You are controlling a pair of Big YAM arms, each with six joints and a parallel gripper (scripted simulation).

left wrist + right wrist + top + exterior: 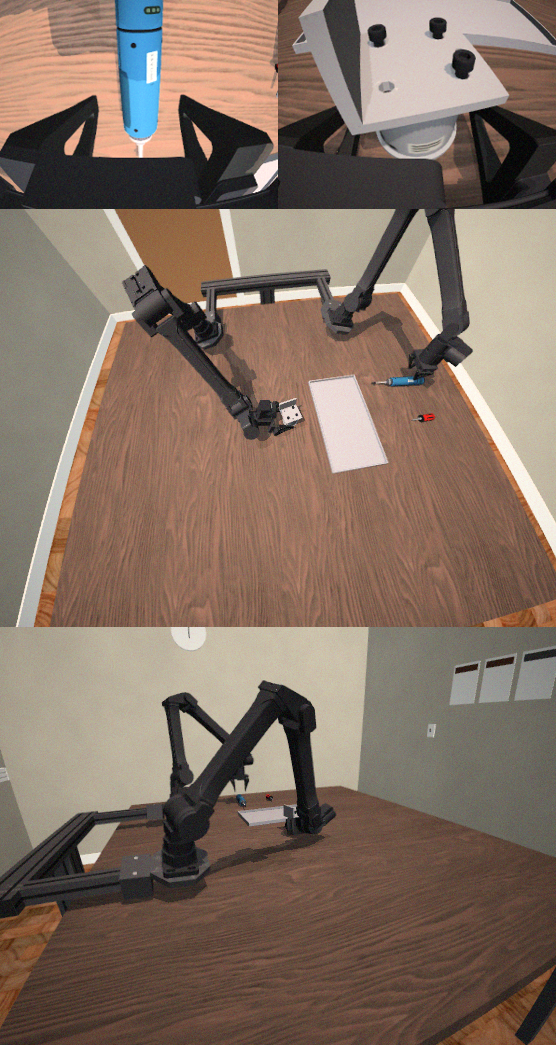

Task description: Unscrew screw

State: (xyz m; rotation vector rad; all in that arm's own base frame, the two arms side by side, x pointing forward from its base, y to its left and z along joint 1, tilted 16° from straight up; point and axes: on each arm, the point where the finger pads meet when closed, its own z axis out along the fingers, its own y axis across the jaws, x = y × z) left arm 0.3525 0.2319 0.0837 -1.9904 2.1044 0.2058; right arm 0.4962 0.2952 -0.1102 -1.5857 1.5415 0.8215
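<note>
My right hand is 10 mm below the joint module body. The rest, counted from my right hand: bracket 50 mm above; flat tray 30 mm ahead, 230 mm to the left, 20 mm below; small red-handled screwdriver 70 mm ahead, 570 mm to the left, 10 mm below.
</note>
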